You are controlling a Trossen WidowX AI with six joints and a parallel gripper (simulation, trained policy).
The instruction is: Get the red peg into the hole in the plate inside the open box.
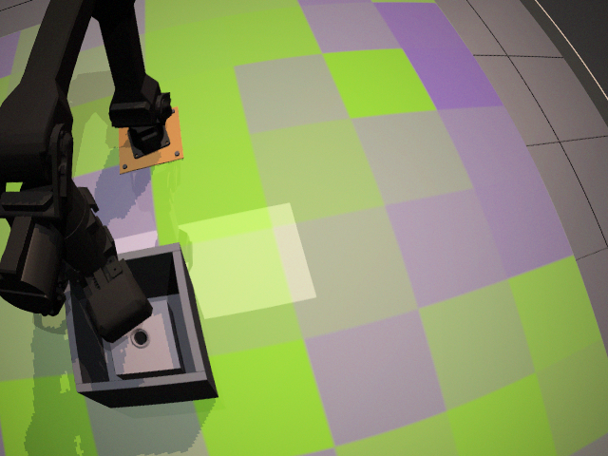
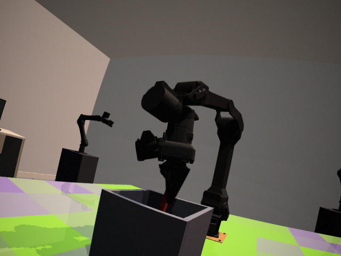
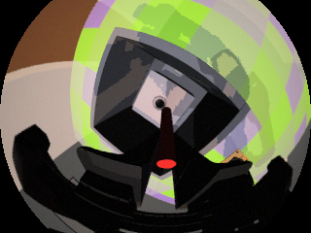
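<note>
The red peg is 1 cm to the right of my gripper tip. The rest, counted from my gripper tip: plate 8 cm below, 3 cm ahead, 1 cm to the right.
</note>
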